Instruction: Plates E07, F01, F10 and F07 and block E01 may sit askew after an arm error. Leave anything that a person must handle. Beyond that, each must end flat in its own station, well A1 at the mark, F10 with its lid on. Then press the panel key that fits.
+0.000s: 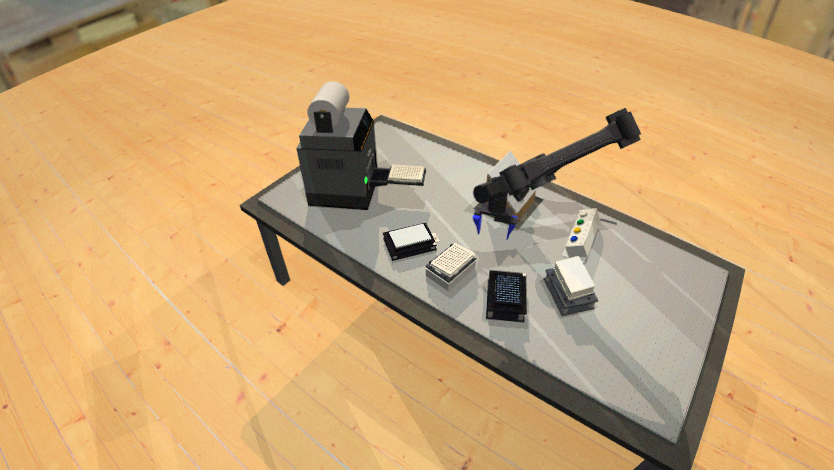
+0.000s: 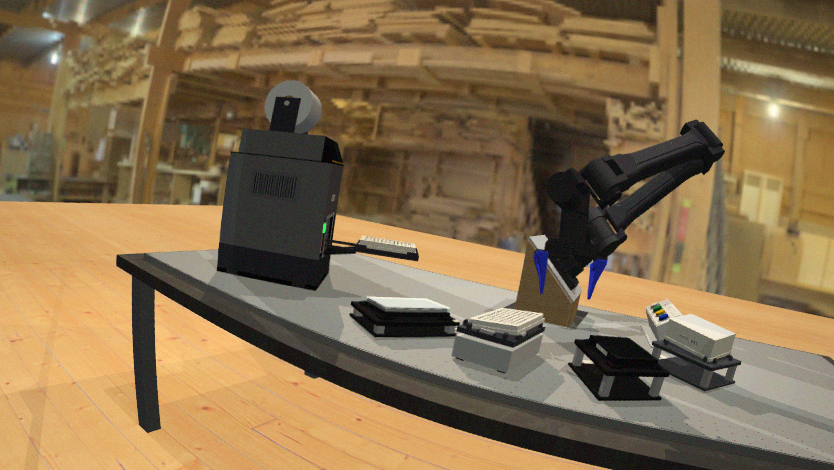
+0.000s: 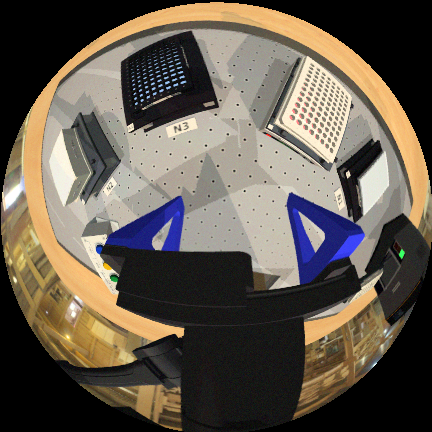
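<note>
My gripper is open and empty, above the table before the arm's base. A black plate with blue wells is on the N3 stand. A cream plate, some wells pink, is on a light-grey station and looks slightly askew. A white-topped plate is on N1. A white block on N2 looks tilted. Another cream plate is on the machine's tray. Plate names are unreadable.
A tall dark machine with a paper roll and green light stands at the left end. The key panel has white, green, yellow and blue keys, behind the N2 stand.
</note>
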